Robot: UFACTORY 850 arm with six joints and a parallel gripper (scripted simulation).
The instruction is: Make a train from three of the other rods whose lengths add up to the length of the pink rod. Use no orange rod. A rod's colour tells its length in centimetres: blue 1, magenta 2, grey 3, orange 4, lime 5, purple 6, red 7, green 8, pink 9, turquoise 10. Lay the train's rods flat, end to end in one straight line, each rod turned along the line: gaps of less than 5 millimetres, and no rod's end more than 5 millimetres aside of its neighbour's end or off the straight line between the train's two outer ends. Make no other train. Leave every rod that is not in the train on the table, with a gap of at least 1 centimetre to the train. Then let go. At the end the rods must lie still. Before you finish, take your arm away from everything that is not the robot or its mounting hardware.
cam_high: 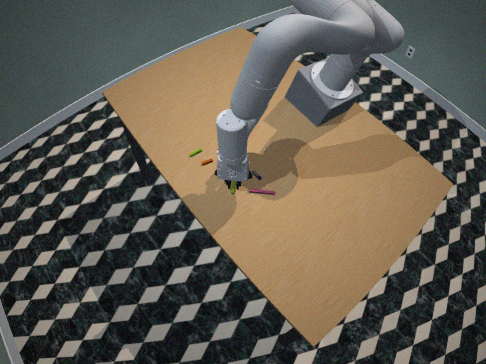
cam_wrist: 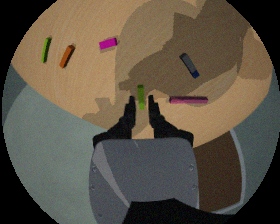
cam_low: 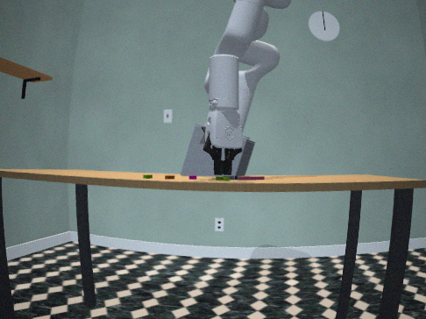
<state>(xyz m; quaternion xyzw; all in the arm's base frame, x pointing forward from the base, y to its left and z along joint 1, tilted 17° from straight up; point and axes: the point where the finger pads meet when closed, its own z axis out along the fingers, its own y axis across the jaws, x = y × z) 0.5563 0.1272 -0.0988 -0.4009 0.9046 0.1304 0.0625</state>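
The grey rod is 10 cm behind my hand and 3 cm below it. The rest, counted from my hand: magenta rod 4 cm behind, 9 cm to the right, 3 cm below; then pink rod 7 cm behind, 7 cm to the left, 3 cm below; then blue rod 10 cm behind, 2 cm to the left, 3 cm below.
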